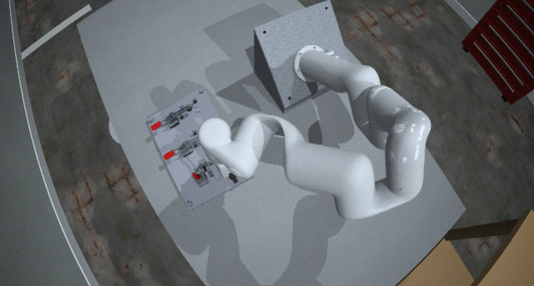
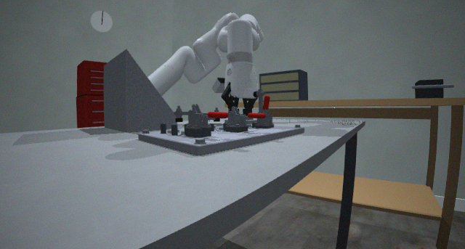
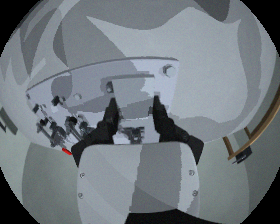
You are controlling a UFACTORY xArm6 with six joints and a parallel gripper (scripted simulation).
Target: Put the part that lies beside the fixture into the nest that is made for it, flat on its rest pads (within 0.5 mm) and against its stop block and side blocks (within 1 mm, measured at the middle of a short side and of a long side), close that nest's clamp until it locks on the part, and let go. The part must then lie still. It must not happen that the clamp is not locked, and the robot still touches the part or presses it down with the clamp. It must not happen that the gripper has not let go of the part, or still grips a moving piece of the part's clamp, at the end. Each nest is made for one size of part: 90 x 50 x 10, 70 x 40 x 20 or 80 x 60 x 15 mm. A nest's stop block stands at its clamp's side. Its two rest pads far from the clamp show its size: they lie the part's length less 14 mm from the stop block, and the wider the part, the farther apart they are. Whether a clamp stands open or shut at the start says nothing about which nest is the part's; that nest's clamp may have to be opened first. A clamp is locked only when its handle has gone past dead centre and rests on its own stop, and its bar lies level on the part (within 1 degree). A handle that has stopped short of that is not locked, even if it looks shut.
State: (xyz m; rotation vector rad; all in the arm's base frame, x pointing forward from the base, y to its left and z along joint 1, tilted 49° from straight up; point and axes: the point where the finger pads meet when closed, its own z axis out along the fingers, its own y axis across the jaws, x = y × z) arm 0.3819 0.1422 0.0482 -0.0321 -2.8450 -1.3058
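My gripper is now 2 cm above the grey part. From my hand the other things lie so: grey fixture plate (5 cm ahead, 11 cm to the right, 4 cm below).
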